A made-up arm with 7 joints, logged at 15 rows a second.
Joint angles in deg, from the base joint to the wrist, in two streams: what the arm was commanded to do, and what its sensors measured. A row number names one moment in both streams.
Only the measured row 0 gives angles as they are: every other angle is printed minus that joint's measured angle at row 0.
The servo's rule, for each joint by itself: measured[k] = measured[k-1] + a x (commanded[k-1-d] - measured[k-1]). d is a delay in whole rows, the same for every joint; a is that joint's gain. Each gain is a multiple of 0.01, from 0.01 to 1. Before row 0 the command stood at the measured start. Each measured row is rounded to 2 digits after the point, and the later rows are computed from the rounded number. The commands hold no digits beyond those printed.
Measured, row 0:
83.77 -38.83 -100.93 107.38 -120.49 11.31 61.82
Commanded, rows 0 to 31:
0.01 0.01 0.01 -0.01 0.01 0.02 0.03
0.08 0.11 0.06 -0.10 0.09 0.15 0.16
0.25 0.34 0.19 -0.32 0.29 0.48 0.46
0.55 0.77 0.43 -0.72 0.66 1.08 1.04
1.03 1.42 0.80 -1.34 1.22 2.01 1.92
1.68 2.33 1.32 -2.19 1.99 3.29 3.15
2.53 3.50 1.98 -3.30 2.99 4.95 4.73
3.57 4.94 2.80 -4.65 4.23 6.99 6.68
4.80 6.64 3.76 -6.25 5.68 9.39 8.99
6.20 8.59 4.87 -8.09 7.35 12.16 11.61
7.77 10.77 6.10 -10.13 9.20 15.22 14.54
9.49 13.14 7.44 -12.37 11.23 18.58 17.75
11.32 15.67 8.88 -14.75 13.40 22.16 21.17
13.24 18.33 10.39 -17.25 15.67 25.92 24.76
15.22 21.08 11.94 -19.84 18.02 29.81 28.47
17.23 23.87 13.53 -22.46 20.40 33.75 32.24
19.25 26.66 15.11 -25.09 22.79 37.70 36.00
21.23 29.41 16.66 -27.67 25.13 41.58 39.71
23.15 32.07 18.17 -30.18 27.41 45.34 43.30
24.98 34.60 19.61 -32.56 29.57 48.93 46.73
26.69 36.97 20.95 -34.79 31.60 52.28 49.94
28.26 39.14 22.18 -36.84 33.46 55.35 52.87
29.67 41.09 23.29 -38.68 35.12 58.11 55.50
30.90 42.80 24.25 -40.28 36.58 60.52 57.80
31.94 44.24 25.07 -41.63 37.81 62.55 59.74
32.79 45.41 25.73 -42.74 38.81 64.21 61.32
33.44 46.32 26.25 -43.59 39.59 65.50 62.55
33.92 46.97 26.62 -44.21 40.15 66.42 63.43
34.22 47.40 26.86 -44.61 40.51 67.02 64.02
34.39 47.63 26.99 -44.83 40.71 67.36 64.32
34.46 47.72 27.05 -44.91 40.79 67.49 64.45
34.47 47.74 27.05 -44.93 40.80 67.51 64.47
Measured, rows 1 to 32:
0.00 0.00 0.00 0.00 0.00 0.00 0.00
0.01 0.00 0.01 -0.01 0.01 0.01 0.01
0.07 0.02 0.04 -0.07 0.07 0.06 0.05
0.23 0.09 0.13 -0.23 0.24 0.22 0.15
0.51 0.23 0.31 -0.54 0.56 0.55 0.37
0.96 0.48 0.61 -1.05 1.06 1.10 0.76
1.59 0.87 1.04 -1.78 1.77 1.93 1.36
2.41 1.42 1.61 -2.75 2.70 3.08 2.20
3.42 2.16 2.34 -3.97 3.86 4.57 3.32
4.62 3.10 3.21 -5.43 5.24 6.40 4.74
5.99 4.25 4.22 -7.13 6.84 8.59 6.46
7.54 5.62 5.37 -9.05 8.63 11.11 8.48
9.24 7.20 6.63 -11.17 10.61 13.95 10.80
11.05 8.98 8.00 -13.46 12.73 17.07 13.39
12.96 10.94 9.46 -15.89 14.96 20.43 16.23
14.93 13.07 10.97 -18.42 17.29 23.99 19.29
16.93 15.34 12.53 -21.01 19.65 27.70 22.53
18.95 17.72 14.10 -23.62 22.04 31.50 25.90
20.93 20.17 15.66 -26.21 24.39 35.33 29.35
22.86 22.67 17.19 -28.75 26.69 39.13 32.84
24.70 25.18 18.67 -31.19 28.88 42.85 36.31
26.43 27.66 20.06 -33.49 30.95 46.43 39.72
28.02 30.07 21.35 -35.63 32.86 49.82 43.01
29.46 32.38 22.53 -37.58 34.58 52.97 46.13
30.71 34.57 23.58 -39.31 36.10 55.84 49.05
31.78 36.60 24.49 -40.79 37.40 58.39 51.72
32.66 38.45 25.25 -42.04 38.47 60.60 54.12
33.34 40.10 25.86 -43.03 39.32 62.46 56.23
33.84 41.54 26.32 -43.79 39.95 63.96 58.03
34.17 42.77 26.65 -44.31 40.38 65.12 59.53
34.36 43.79 26.86 -44.64 40.63 65.97 60.73
34.45 44.62 26.98 -44.81 40.75 66.55 61.66
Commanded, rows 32 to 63:
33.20 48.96 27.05 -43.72 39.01 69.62 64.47
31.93 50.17 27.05 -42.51 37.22 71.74 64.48
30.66 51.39 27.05 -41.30 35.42 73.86 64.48
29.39 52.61 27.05 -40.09 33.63 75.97 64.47
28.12 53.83 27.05 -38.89 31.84 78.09 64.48
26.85 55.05 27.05 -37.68 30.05 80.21 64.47
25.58 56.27 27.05 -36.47 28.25 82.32 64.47
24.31 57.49 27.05 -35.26 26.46 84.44 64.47
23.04 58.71 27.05 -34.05 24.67 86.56 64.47
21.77 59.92 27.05 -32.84 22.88 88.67 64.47
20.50 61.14 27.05 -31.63 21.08 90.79 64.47
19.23 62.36 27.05 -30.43 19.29 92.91 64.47
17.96 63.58 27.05 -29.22 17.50 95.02 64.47
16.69 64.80 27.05 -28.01 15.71 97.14 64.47
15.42 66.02 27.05 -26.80 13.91 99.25 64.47
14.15 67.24 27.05 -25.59 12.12 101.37 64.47
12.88 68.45 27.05 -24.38 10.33 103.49 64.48
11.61 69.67 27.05 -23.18 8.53 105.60 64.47
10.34 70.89 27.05 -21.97 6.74 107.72 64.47
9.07 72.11 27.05 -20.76 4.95 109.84 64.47
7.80 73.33 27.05 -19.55 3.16 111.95 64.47
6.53 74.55 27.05 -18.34 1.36 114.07 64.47
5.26 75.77 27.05 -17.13 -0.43 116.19 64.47
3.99 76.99 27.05 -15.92 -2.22 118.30 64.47
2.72 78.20 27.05 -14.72 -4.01 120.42 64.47
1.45 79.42 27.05 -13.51 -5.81 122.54 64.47
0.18 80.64 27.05 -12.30 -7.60 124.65 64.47
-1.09 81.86 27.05 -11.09 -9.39 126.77 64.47
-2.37 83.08 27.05 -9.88 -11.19 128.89 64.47
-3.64 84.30 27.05 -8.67 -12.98 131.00 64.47
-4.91 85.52 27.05 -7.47 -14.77 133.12 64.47
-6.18 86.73 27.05 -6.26 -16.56 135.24 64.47
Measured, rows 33 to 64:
34.47 45.28 27.02 -44.89 40.79 66.91 62.36
33.37 46.05 27.04 -44.14 39.44 67.94 62.89
32.12 46.92 27.05 -43.10 37.75 69.38 63.29
30.85 47.86 27.05 -41.95 35.98 71.08 63.59
29.58 48.86 27.05 -40.76 34.19 72.94 63.81
28.31 49.90 27.05 -39.56 32.40 74.90 63.98
27.04 50.98 27.05 -38.36 30.61 76.92 64.10
25.77 52.09 27.05 -37.15 28.82 78.97 64.19
24.50 53.22 27.05 -35.94 27.03 81.05 64.26
23.23 54.37 27.05 -34.73 25.24 83.14 64.31
21.96 55.54 27.05 -33.52 23.45 85.24 64.35
20.69 56.72 27.05 -32.31 21.65 87.35 64.38
19.42 57.90 27.05 -31.11 19.86 89.46 64.40
18.15 59.09 27.05 -29.90 18.07 91.57 64.42
16.88 60.29 27.05 -28.69 16.28 93.69 64.43
15.61 61.49 27.05 -27.48 14.48 95.80 64.44
14.34 62.70 27.05 -26.27 12.69 97.92 64.45
13.07 63.91 27.05 -25.06 10.90 100.04 64.46
11.80 65.12 27.05 -23.86 9.10 102.15 64.46
10.53 66.33 27.05 -22.65 7.31 104.27 64.46
9.26 67.54 27.05 -21.44 5.52 106.39 64.46
7.99 68.76 27.05 -20.23 3.73 108.50 64.46
6.72 69.98 27.05 -19.02 1.93 110.62 64.46
5.45 71.20 27.05 -17.81 0.14 112.74 64.46
4.18 72.42 27.05 -16.60 -1.65 114.85 64.46
2.91 73.63 27.05 -15.40 -3.44 116.97 64.46
1.64 74.85 27.05 -14.19 -5.24 119.09 64.46
0.37 76.07 27.05 -12.98 -7.03 121.20 64.46
-0.90 77.29 27.05 -11.77 -8.82 123.32 64.46
-2.18 78.51 27.05 -10.56 -10.62 125.44 64.46
-3.45 79.73 27.05 -9.35 -12.41 127.55 64.46
-4.72 80.95 27.05 -8.15 -14.20 129.67 64.46

